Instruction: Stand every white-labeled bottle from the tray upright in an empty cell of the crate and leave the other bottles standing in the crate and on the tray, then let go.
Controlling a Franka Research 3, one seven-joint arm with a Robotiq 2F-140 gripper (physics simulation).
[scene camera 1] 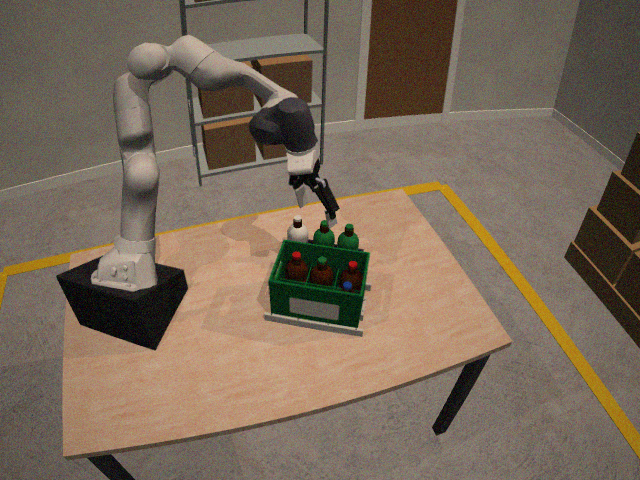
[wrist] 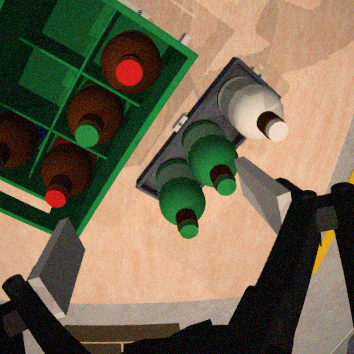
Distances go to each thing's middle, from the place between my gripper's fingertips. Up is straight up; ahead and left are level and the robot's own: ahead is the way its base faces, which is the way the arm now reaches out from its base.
Labels:
Right now my hand is 200 mm above the green-capped bottle (wrist: pixel 94 115), 70 mm to the left of it and 10 mm short of it. Also, from my hand: white-labeled bottle (wrist: pixel 256 112) (200 mm below, 150 mm to the left, 50 mm behind).

